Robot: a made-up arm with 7 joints.
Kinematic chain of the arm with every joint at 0, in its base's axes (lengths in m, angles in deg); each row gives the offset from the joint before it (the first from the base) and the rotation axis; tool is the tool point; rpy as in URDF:
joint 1: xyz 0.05 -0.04 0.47 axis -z
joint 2: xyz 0.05 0 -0.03 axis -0.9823 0.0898 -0.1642
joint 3: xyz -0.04 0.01 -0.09 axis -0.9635 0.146 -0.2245
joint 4: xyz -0.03 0.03 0 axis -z
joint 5: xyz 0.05 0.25 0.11 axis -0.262 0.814 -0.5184
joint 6: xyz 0 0.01 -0.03 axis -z
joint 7: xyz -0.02 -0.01 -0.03 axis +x
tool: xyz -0.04 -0.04 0 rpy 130.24 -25.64 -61.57
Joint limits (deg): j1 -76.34..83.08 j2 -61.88..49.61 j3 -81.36..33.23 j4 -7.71..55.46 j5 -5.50..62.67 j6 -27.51..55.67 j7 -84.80..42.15
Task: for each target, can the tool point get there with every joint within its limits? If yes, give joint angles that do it. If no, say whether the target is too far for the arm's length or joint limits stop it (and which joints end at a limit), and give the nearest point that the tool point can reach.
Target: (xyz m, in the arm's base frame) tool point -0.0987 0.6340 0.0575
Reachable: no: too far | nearest point -0.0272 0.3098 0.2387 | short by 0.378 m
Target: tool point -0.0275 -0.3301 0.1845
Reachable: no: joint limits stop it (at a limit: joint 1, joint 2, joint 3, joint 4, joint 5, joint 6, joint 7) | nearest point 0.0117 -0.2646 0.1920 | short by 0.077 m
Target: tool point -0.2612 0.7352 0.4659
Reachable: no: too far | nearest point -0.1016 0.3377 0.4482 | short by 0.429 m
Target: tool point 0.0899 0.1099 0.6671
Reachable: yes | joints 6.50 -22.85 -30.72 31.11 51.76 35.70 21.02
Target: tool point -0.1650 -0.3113 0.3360
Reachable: no: joint limits stop it (at a limit: joint 2, joint 3, joint 4, joint 5) | nearest point -0.1183 -0.2524 0.4193 | short by 0.112 m
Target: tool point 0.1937 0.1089 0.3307
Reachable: yes | joints 6.84 26.92 3.25 42.27 14.23 -14.63 -25.15
